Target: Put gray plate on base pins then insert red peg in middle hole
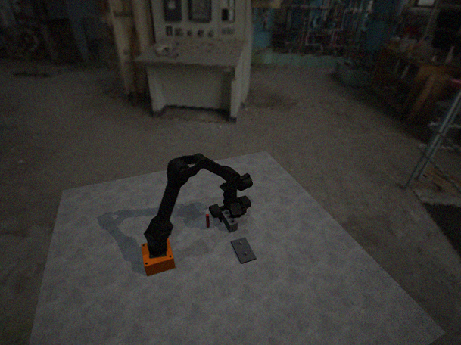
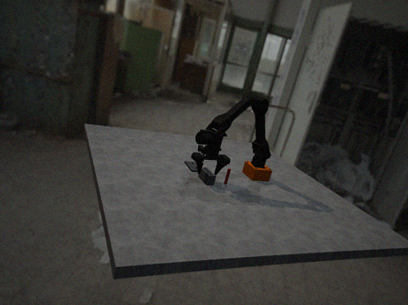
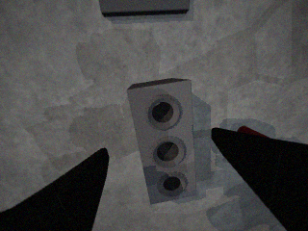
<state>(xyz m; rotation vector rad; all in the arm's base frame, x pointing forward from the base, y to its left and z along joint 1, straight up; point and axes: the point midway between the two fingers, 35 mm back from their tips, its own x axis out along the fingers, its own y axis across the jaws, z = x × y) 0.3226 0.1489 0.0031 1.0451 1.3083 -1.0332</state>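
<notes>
My gripper tip is now right at the gray plate. The rest, counted from my gripper tip: red peg 10 cm behind, 1 cm above.
</notes>
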